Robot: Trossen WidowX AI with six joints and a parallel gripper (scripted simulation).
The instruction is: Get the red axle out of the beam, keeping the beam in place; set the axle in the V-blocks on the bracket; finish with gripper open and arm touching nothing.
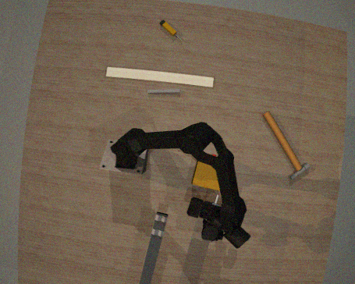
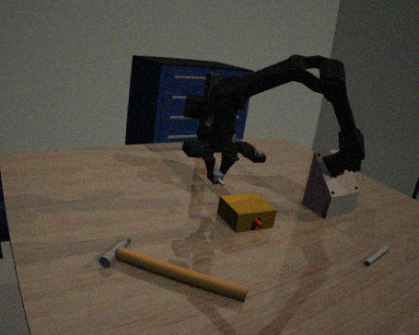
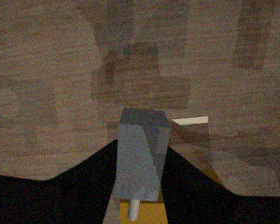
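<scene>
Right now my gripper tip is 20 mm past the yellow beam, 120 mm to the right of it and 40 mm above it. From my gripper tip the other things lie so: grey block (20 mm to the left, 10 mm above); then grey bar (210 mm behind, 420 mm to the left, 60 mm below); then yellow screwdriver (200 mm behind, 660 mm to the left, 60 mm below).
</scene>
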